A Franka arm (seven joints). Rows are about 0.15 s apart.
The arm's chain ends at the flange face. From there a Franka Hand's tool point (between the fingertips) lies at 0.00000 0.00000 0.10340 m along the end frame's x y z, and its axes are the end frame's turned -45 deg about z.
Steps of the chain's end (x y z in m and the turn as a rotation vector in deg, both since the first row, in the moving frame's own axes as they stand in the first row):
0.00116, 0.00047, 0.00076, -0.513, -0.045, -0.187
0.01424, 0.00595, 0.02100, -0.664, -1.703, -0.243
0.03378, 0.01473, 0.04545, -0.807, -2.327, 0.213
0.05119, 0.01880, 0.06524, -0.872, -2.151, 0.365
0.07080, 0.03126, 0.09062, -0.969, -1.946, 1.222
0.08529, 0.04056, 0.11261, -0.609, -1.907, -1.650
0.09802, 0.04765, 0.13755, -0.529, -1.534, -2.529
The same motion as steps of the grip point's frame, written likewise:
-0.00022, 0.00175, 0.00076, -0.331, -0.395, -0.187
0.00284, 0.01296, 0.02095, 0.735, -1.674, -0.243
0.00948, 0.03236, 0.04535, 1.075, -2.216, 0.213
0.01905, 0.04785, 0.06516, 0.904, -2.138, 0.365
0.02425, 0.07088, 0.09055, 0.691, -2.061, 1.222
0.02840, 0.08738, 0.11255, 0.918, -1.779, -1.650
0.03296, 0.10178, 0.13751, 0.711, -1.459, -2.529

